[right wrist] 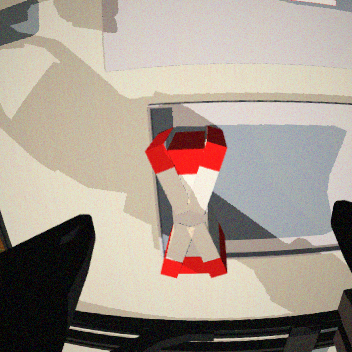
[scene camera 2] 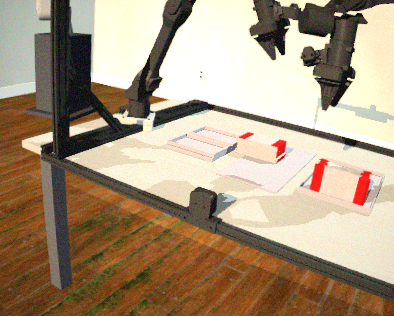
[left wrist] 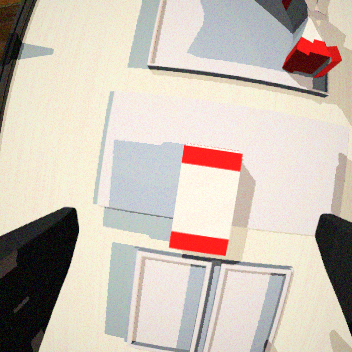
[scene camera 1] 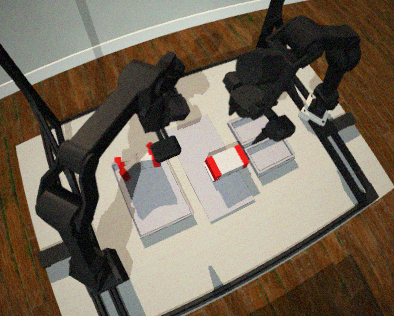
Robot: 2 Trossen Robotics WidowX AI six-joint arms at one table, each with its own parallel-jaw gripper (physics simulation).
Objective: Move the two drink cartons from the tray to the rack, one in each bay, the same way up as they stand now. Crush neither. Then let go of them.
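Note:
A white carton with red ends is over the pad's edge beside the two-bay rack. A second red-and-white carton, narrow-waisted from above, stands at one end of the tray. Both rack bays look empty. My left gripper is open and empty, high above the rack side. My right gripper is open and empty above the tray carton, partly hiding it in scene camera 1.
A flat pale pad lies between tray and rack. A dark frame edges the table, with a black block on its near side in scene camera 2. Both arms reach over the table. Shadows cross the tray and pad.

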